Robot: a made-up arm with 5 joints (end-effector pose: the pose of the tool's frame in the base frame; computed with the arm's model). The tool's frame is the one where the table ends. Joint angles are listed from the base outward.
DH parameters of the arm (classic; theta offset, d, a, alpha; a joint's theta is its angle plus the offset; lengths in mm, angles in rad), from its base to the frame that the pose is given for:
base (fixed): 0.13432 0 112 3.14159
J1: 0.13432 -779 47 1.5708
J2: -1.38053 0 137.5 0
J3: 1.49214 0 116.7 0
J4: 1.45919 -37 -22 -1.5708
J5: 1.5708 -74 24 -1.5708
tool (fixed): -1.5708 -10 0 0
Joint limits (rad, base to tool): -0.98..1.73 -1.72..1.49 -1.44..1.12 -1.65..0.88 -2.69..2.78
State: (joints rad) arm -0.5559 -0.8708 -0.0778 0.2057 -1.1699
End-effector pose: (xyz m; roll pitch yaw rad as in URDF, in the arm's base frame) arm 0.2120 0.0340 1.0196 -1.1699 0.7429 -2.5857
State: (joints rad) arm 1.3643 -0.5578 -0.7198 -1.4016 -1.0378
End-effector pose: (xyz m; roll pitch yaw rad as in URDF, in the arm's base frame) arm 0.0670 0.0272 1.0510 2.1038 0.4624 -1.3643
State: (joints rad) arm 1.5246 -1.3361 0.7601 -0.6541 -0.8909
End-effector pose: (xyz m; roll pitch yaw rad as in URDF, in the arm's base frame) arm 0.0692 -0.0406 0.9567 -0.8909 1.2301 1.6170
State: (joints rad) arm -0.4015 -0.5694 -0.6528 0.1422 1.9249
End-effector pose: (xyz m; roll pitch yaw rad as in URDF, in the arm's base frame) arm 0.1631 -0.0042 1.0992 1.9249 1.0800 -2.7401
